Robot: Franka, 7 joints.
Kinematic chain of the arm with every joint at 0, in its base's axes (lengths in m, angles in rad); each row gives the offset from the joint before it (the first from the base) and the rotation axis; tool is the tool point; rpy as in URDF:
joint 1: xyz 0 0 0.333 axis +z
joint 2: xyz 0 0 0 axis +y
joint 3: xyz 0 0 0.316 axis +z
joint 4: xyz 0.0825 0 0 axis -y
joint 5: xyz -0.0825 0 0.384 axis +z
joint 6: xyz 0 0 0 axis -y
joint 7: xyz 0.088 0 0 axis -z
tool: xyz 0 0 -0.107 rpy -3.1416 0 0
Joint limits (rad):
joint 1: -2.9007..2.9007
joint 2: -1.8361..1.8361
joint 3: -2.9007..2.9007
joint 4: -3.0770..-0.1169
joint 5: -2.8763..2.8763
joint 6: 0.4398..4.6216
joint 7: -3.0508..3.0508
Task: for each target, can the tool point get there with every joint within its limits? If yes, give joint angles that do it. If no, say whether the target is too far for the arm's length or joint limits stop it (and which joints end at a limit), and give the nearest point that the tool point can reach.
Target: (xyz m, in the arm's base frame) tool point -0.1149 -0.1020 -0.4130
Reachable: no: joint limits stop it (at a limit: joint 2) | nearest point -0.1257 -0.1116 -0.3481 | short by 0.066 m
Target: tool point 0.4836 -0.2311 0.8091
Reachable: yes | joints 0.0208 0.7998 -2.0962 -0.7602 -1.0162 4.2733 1.9461
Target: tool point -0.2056 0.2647 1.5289
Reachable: no: too far | nearest point -0.1420 0.1828 1.1591 | short by 0.384 m
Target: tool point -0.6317 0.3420 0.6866
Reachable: yes | joints -1.0159 -1.2904 -1.2719 -0.7028 0.6570 1.7490 -2.5328
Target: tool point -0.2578 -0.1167 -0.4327
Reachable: no: joint limits stop it (at a limit: joint 2) | nearest point -0.2578 -0.1167 -0.3608 | short by 0.072 m
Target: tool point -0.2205 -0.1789 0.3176
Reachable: yes | joints -0.8928 -0.2588 -1.4233 -2.4764 -0.3282 0.8737 -0.3738
